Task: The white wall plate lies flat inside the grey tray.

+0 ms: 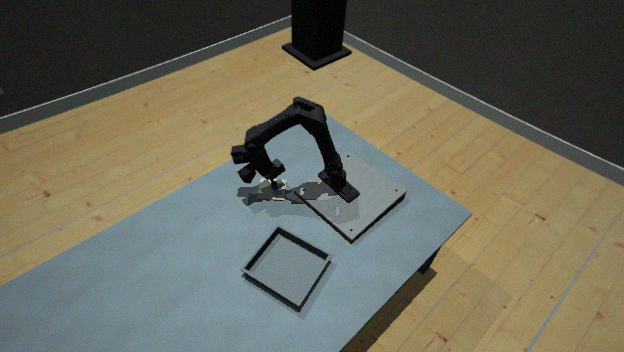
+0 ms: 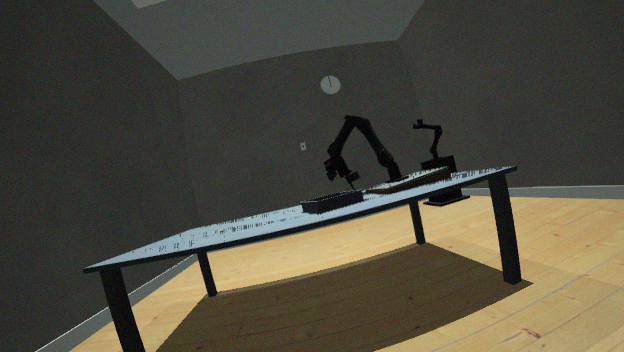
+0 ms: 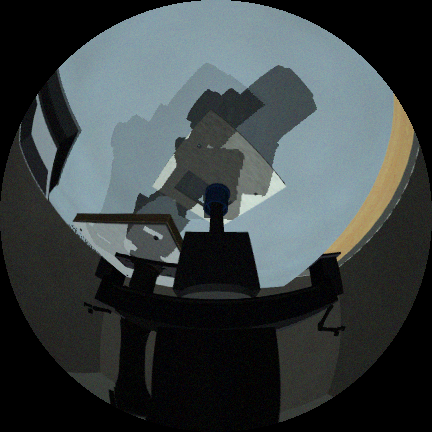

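Note:
The white wall plate (image 1: 283, 182) (image 3: 257, 169) lies flat on the blue-grey table (image 1: 130, 262), mostly in the arm's shadow, just left of the arm's mounting board. It has a rectangular hole near its middle. My suction cup (image 1: 273, 186) (image 3: 217, 197) (image 2: 352, 183) points down at the plate's near edge, beside the hole. I cannot tell whether it touches the plate. The grey tray (image 1: 270, 289) (image 2: 331, 202) (image 3: 60, 120) stands empty on the table, well in front of the plate.
The arm stands on a grey mounting board (image 1: 371, 192) (image 2: 405, 184) (image 3: 120, 217) at the table's right end. A black pillar (image 1: 317, 30) stands on the wooden floor behind the table. A second small arm (image 2: 432, 140) stands beyond the table.

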